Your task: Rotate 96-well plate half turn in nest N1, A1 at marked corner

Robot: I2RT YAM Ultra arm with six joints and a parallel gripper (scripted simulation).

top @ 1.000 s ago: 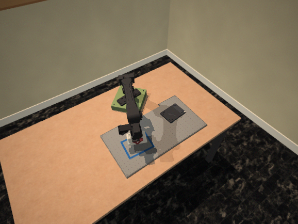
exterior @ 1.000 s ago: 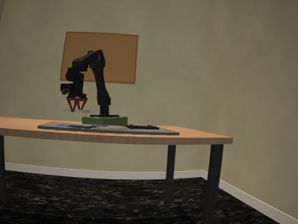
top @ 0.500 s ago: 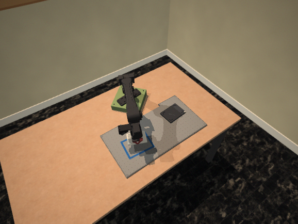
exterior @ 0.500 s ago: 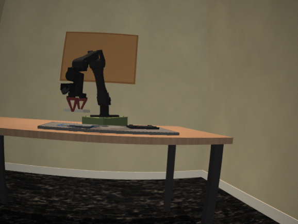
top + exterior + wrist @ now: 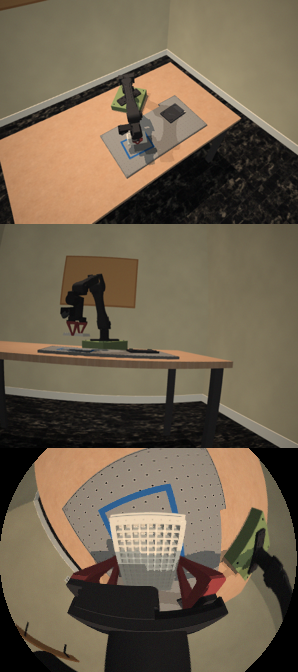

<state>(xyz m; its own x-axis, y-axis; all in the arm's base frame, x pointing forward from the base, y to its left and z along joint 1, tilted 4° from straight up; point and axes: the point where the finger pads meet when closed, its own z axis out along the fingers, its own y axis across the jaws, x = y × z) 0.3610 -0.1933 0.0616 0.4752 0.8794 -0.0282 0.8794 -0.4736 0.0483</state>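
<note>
Now: the white 96-well plate right at my hand. From my hand the other things lie so: black plate nest N1: 380 mm to the left, 80 mm below, 40 mm behind.
</note>
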